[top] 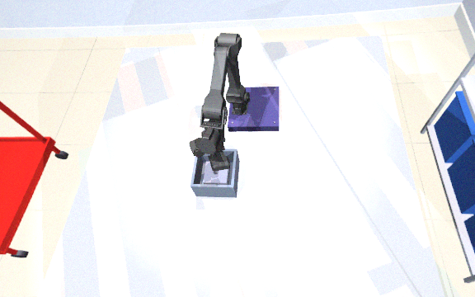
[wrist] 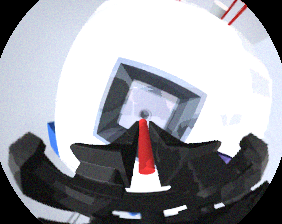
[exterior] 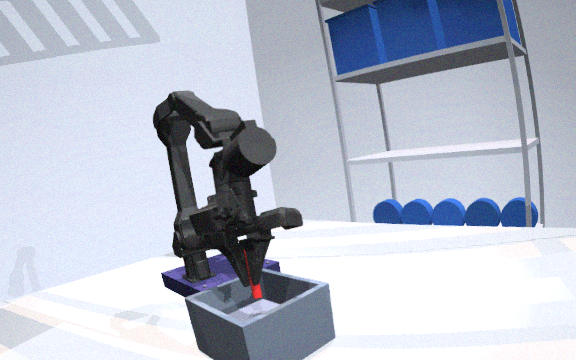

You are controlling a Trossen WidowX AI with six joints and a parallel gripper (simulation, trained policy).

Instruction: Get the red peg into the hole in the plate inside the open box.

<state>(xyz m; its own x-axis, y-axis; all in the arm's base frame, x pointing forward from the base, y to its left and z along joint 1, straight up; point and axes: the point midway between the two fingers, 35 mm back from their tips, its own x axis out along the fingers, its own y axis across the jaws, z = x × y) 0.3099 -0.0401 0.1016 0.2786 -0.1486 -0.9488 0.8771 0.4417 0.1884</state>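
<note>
My gripper tip is 2 cm below the red peg, 1 cm to the right of it and 1 cm past it. From my gripper tip the other things lie so: grey box 8 cm below, 1 cm ahead; pale plate 6 cm below, 1 cm ahead.
</note>
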